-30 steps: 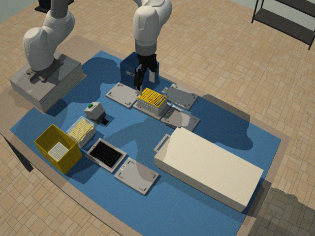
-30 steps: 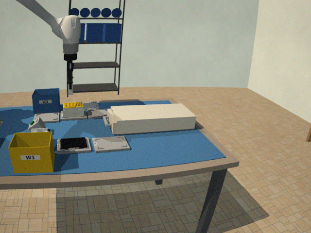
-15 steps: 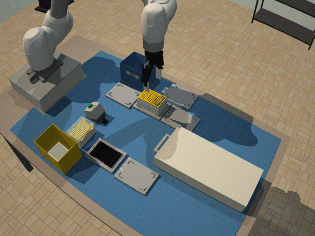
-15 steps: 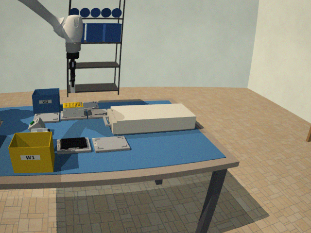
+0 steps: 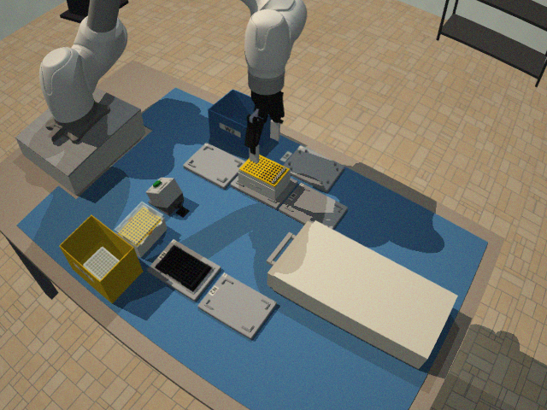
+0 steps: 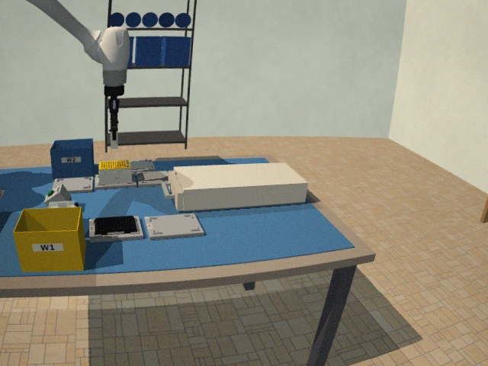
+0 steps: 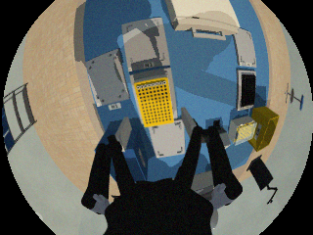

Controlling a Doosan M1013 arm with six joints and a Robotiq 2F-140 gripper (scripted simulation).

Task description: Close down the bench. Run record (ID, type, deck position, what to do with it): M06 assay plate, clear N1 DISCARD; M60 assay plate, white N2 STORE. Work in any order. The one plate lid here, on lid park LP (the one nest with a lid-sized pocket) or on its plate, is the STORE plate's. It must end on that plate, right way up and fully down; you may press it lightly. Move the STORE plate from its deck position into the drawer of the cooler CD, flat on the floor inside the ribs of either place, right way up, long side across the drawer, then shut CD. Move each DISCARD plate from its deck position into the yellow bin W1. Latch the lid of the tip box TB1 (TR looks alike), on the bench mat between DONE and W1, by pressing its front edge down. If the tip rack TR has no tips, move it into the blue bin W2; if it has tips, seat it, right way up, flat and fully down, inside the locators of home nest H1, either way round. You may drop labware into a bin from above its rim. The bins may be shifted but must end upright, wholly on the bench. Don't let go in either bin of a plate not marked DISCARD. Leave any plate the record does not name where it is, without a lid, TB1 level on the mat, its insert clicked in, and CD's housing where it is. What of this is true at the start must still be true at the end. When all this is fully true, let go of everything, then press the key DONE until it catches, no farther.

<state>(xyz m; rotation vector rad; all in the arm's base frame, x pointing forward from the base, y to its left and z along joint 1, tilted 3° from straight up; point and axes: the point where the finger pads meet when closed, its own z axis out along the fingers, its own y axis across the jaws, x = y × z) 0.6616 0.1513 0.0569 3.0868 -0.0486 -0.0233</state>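
My hand is 12 cm above the tip rack TR, 1 cm to the left of it and 1 cm past it. From my hand the other things lie so: done key box: 22 cm behind, 21 cm to the right, 12 cm below; blue bin W2: 18 cm behind, 15 cm to the left, 14 cm below; black plate: 37 cm to the right, 16 cm below, 3 cm behind.
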